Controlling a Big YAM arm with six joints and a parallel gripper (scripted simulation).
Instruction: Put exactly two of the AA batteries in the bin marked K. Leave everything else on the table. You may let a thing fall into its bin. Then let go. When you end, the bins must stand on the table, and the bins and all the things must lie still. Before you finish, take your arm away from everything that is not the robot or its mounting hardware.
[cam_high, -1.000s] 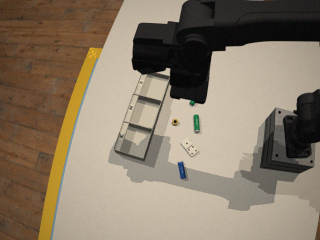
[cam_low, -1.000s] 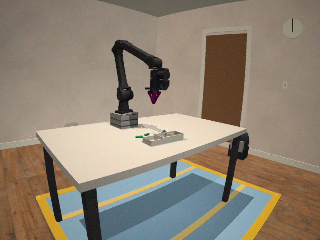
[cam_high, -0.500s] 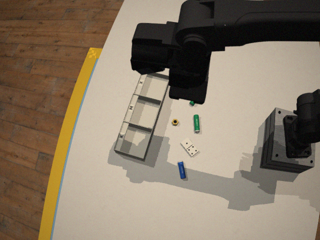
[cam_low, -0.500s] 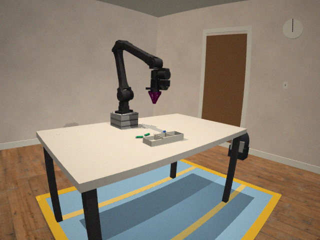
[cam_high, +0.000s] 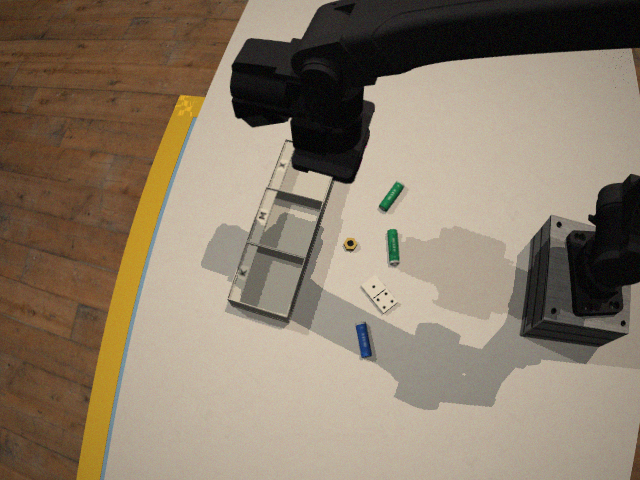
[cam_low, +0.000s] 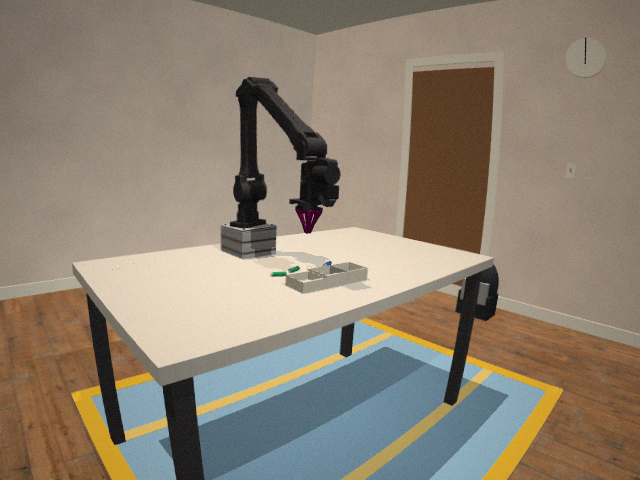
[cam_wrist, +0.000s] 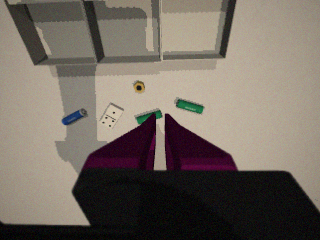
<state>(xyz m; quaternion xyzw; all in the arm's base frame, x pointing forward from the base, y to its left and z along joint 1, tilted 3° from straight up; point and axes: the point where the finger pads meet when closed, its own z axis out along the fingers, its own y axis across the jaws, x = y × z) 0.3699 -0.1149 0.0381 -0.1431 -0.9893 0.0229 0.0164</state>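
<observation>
The bin lies 13 cm below my hand, 7 cm ahead of it and 2 cm to the left of it. Also, from my hand: brass hex nut: 15 cm below, 4 cm to the left, 2 cm behind; then white domino: 15 cm below, 12 cm to the left, 6 cm behind; then blue AA battery: 18 cm to the left, 14 cm below, 4 cm behind.
</observation>
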